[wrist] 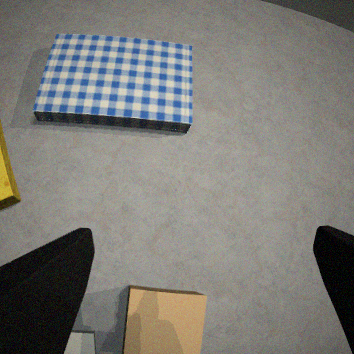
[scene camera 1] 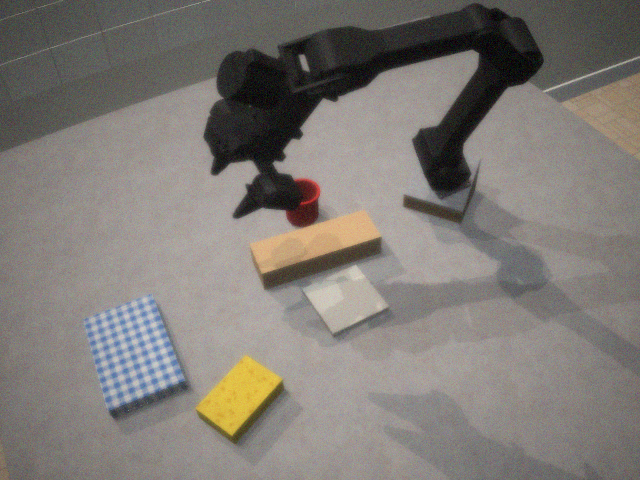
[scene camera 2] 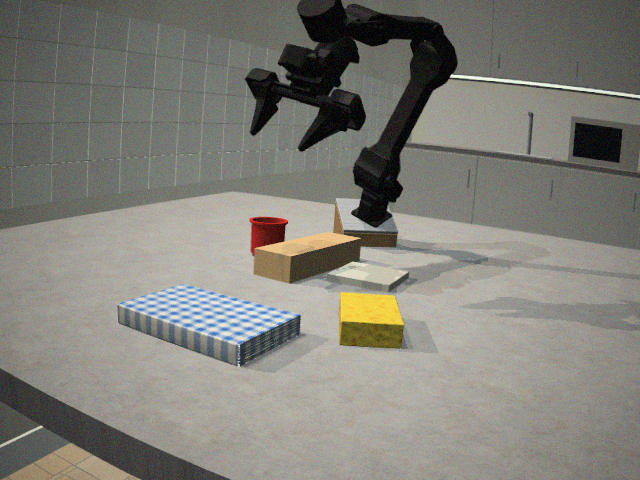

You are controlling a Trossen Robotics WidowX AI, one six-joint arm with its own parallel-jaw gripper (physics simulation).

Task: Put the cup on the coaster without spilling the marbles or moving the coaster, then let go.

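Places are measured from the arm's base along level axes (x left, y down, z back), in millimetres.
Where they show: gripper, between the fingertips: (wrist: 207, 241) (scene camera 1: 224, 195) (scene camera 2: 275, 141); arm's base, origin of its link: (scene camera 1: 448, 178) (scene camera 2: 371, 214).
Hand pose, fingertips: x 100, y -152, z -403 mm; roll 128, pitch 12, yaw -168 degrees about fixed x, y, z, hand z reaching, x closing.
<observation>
Things, the pixels of their top centre, and the offset from my fingertips.
- red cup, centre of its top: (scene camera 2: 268, 220) (scene camera 1: 300, 191) dy +146, dx -136, dz +137 mm
- pale square coaster, centre of its top: (scene camera 2: 369, 272) (scene camera 1: 344, 297) dy +198, dx +74, dz +154 mm
- long wooden block, centre of its top: (scene camera 2: 311, 242) (scene camera 1: 315, 240) dy +167, dx -34, dz +136 mm
- blue checked cloth, centre of its top: (scene camera 2: 206, 309) (wrist: 116, 71) (scene camera 1: 130, 348) dy +185, dx +88, dz -189 mm
- yellow sponge, centre of its top: (scene camera 2: 370, 306) (scene camera 1: 239, 393) dy +180, dx +208, dz -40 mm
A red cup (scene camera 1: 303, 212) (scene camera 2: 267, 237) stands upright on the table, behind the wooden block; its upper left is partly hidden by a finger in the scene camera 1 view. The marbles do not show. A pale square coaster (scene camera 1: 345, 299) (scene camera 2: 368, 274) (wrist: 82, 343) lies flat on the table, on the other side of the block from the cup. My gripper (scene camera 1: 224, 194) (scene camera 2: 276, 142) (wrist: 207, 241) is open and empty, high above the table and the cup, with its fingers wide apart and pointing down at a slant. The cup does not show in the wrist view.
A long wooden block (scene camera 1: 317, 248) (scene camera 2: 310, 254) (wrist: 165, 322) lies between cup and coaster. A blue checked cloth (scene camera 1: 134, 351) (scene camera 2: 206, 315) (wrist: 117, 77) and a yellow sponge (scene camera 1: 241, 395) (scene camera 2: 370, 320) (wrist: 6, 182) lie nearer the front. A wedge-like object (scene camera 1: 434, 205) (scene camera 2: 369, 238) is at the arm's base.
</observation>
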